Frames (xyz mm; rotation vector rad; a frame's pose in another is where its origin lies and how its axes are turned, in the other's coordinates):
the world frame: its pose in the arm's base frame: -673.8 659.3 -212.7 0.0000 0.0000 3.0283
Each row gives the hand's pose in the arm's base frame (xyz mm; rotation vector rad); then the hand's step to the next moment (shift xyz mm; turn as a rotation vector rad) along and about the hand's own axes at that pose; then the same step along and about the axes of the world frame.
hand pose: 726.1 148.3 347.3 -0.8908 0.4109 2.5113
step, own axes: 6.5 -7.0 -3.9 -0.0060 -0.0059 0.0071
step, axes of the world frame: -0.3 -6.5 -8.0 -0.0027 -0.0065 0.0085
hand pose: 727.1 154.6 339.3 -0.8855 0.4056 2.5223
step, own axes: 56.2 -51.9 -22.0 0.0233 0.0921 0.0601
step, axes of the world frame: 8.6 -52.2 -59.5 0.0865 0.0582 0.0420
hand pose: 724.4 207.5 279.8 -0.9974 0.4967 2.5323
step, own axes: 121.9 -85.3 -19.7 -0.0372 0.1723 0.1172
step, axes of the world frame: 42.4 -86.6 -115.0 0.1083 0.1178 0.1386
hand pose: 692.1 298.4 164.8 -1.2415 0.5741 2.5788
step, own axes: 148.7 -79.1 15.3 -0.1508 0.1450 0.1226
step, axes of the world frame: 82.9 -73.3 -127.9 0.0352 0.0858 0.2240
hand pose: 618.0 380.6 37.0 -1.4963 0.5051 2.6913
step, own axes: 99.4 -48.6 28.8 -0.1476 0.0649 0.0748
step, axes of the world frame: 73.1 -32.7 -81.6 -0.0090 0.0187 0.1765
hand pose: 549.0 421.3 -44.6 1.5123 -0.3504 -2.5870
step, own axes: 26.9 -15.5 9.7 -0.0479 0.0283 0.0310
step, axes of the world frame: 22.6 -7.8 -22.1 0.0023 0.0128 0.0624
